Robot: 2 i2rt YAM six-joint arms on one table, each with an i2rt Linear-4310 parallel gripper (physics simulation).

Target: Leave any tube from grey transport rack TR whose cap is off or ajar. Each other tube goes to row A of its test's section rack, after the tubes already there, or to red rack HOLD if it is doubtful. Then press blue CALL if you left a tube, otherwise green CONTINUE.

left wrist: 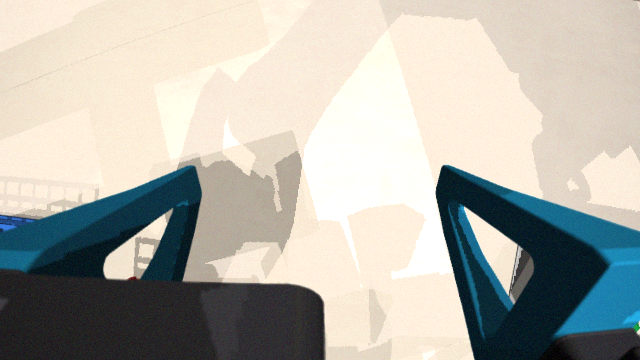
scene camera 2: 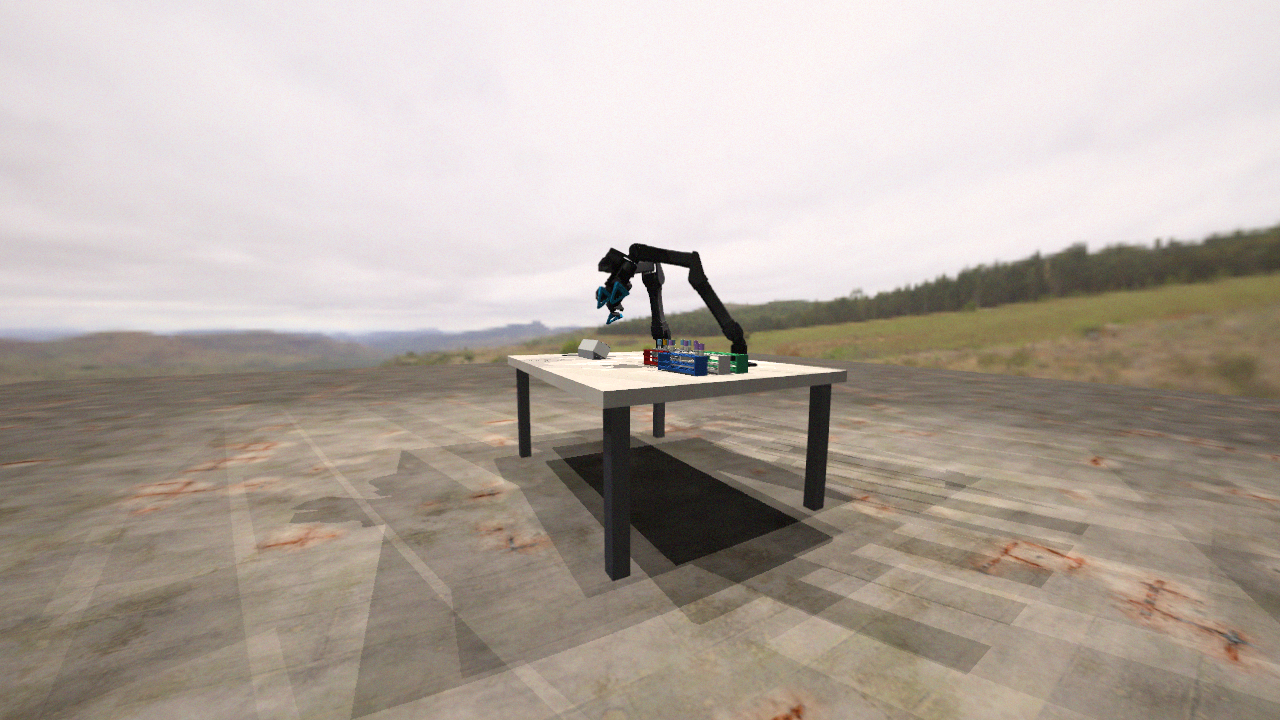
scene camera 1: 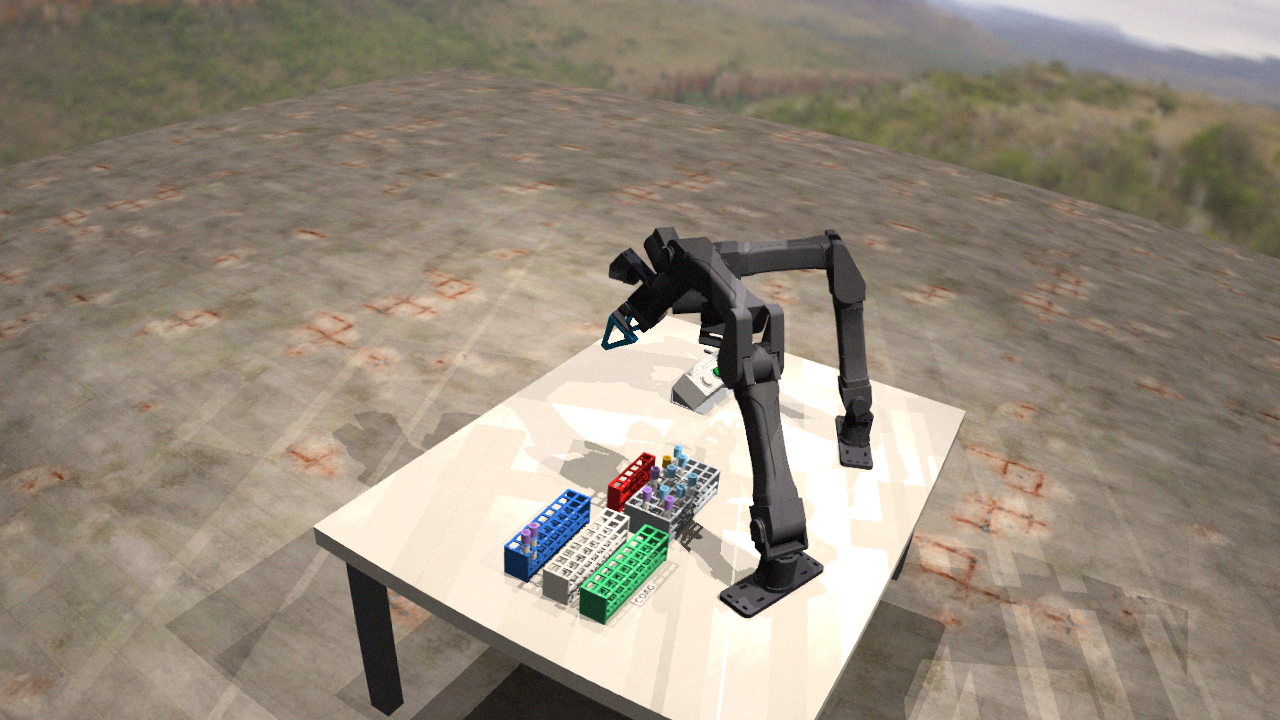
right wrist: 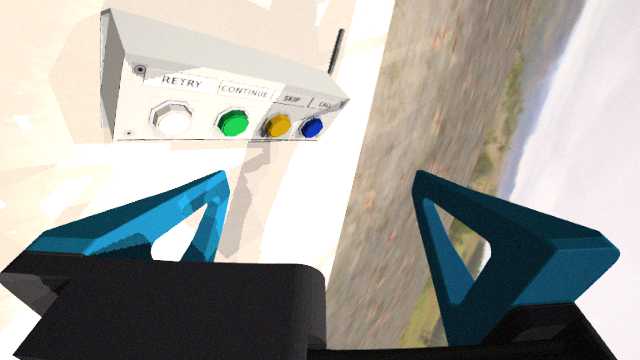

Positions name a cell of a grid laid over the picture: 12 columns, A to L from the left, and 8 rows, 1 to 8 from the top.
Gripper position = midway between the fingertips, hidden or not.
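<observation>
I can see a button box (right wrist: C2). As for my own hands, my right gripper (right wrist: G5) is open and holds nothing. My left gripper (scene camera 1: F4) is open too, with nothing held in it, and the left wrist view (left wrist: F4) also shows that gripper.
</observation>
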